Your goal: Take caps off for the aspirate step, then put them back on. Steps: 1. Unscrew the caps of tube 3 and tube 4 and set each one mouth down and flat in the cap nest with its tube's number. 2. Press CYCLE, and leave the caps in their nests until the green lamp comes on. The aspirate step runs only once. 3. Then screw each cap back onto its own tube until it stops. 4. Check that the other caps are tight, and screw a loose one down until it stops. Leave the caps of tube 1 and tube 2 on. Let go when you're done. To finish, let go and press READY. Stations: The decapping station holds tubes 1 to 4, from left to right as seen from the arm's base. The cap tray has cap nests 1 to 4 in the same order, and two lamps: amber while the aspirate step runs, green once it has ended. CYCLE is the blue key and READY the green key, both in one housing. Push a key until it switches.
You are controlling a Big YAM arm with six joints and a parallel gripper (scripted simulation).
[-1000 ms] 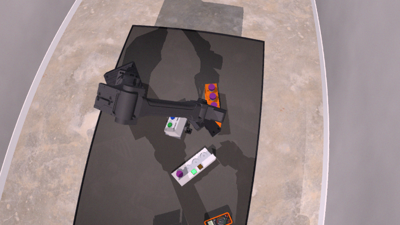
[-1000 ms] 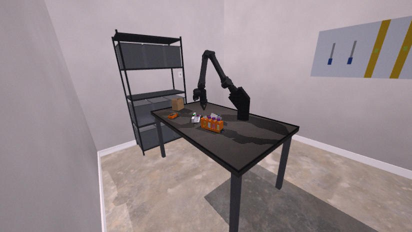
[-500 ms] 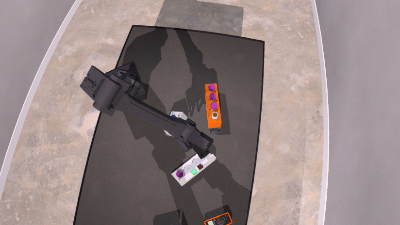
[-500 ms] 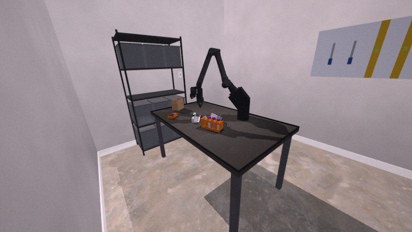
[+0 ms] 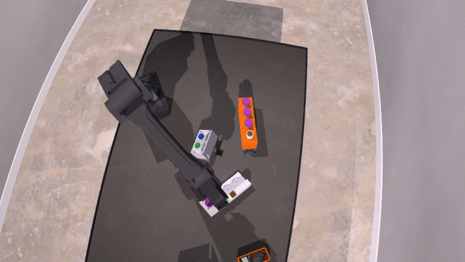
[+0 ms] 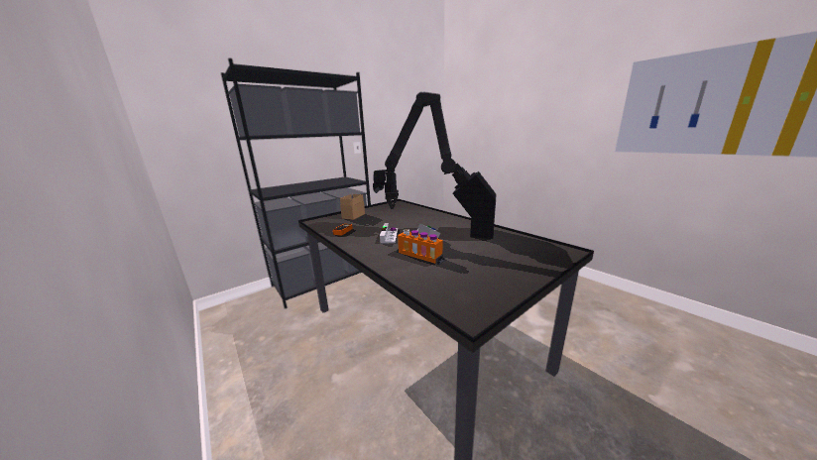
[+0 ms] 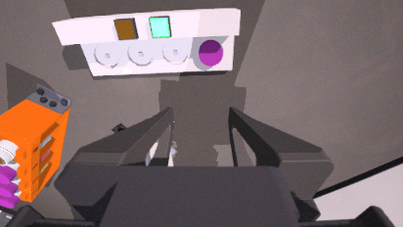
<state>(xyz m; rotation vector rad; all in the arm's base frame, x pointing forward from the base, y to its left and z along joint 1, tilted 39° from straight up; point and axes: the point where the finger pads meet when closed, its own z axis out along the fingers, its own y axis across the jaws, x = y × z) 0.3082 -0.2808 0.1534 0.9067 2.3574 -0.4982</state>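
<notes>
The cap lies 10 mm to the right of my hand and 150 mm below it. Round my hand: green key (70 mm behind, 220 mm to the left, 90 mm below); then blue key (60 mm behind, 270 mm to the left, 90 mm below); then key housing (50 mm behind, 240 mm to the left, 110 mm below).
</notes>
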